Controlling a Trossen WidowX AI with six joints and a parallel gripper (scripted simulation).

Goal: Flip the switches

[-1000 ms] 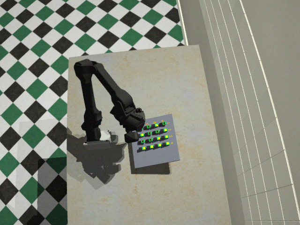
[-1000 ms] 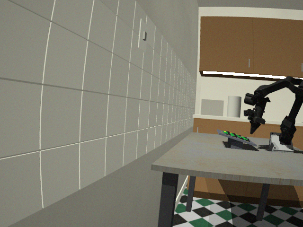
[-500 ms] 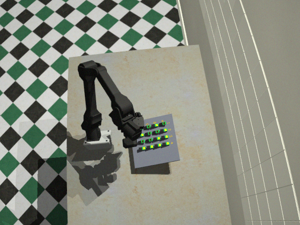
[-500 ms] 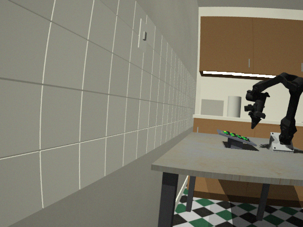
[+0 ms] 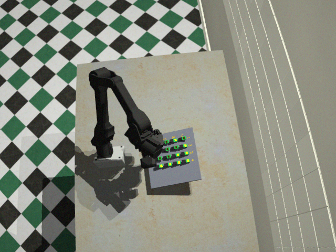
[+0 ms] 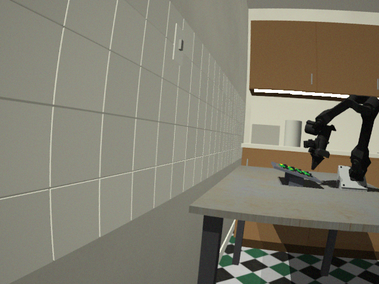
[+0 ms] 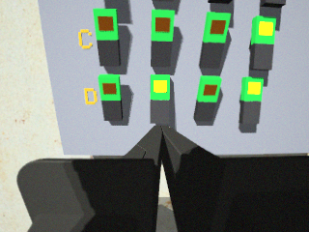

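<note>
My gripper is now 5 cm above the switch D3, 3 cm to the left of it and 3 cm short of it. The rest, counted from my hand: switch B2: 11 cm ahead, 3 cm below; switch B1: 10 cm ahead, 4 cm to the left, 3 cm below; switch C3: 7 cm ahead, 4 cm below, 3 cm to the right.
</note>
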